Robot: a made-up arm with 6 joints.
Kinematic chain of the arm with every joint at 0, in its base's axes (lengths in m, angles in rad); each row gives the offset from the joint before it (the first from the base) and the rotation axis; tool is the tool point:
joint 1: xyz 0 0 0.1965 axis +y
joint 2: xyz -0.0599 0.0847 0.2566 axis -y
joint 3: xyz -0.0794 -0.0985 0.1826 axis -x
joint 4: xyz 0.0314 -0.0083 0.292 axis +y
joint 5: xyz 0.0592 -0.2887 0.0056 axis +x
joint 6: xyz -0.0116 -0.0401 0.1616 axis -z
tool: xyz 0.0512 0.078 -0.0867
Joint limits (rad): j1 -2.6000..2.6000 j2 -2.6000..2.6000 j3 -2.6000..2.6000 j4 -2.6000..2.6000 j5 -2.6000..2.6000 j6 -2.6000..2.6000
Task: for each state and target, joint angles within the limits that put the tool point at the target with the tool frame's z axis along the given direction. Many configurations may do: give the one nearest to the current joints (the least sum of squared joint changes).
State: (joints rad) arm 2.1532 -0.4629 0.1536 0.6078 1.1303 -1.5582
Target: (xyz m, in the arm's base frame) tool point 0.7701 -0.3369 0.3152 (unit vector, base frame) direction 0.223 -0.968 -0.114
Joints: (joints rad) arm 1.1568 -0.6036 0.1359 0.5784 1.4425 -1.6616
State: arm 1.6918 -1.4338 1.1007 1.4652 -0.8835 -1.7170
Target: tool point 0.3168 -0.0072 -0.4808 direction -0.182 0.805 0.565
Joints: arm 2.2031 -0.8657 0.6145 1.6212 -1.4298 -1.6796
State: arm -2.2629 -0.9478 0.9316 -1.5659 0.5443 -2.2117
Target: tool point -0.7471 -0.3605 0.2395 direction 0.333 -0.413 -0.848
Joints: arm -1.3987 -0.0817 0.1873 -2.2563 0.3110 -2.6000
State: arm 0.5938 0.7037 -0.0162 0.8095 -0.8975 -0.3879
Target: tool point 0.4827 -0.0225 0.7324 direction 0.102 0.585 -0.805
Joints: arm 1.2565 0.6106 0.7810 1.5728 -0.9694 -0.0947
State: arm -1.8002 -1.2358 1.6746 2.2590 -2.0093 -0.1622
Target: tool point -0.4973 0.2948 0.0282 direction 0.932 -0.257 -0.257
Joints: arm -2.3385 -1.1893 1.7482 2.0921 -1.4006 -0.6748
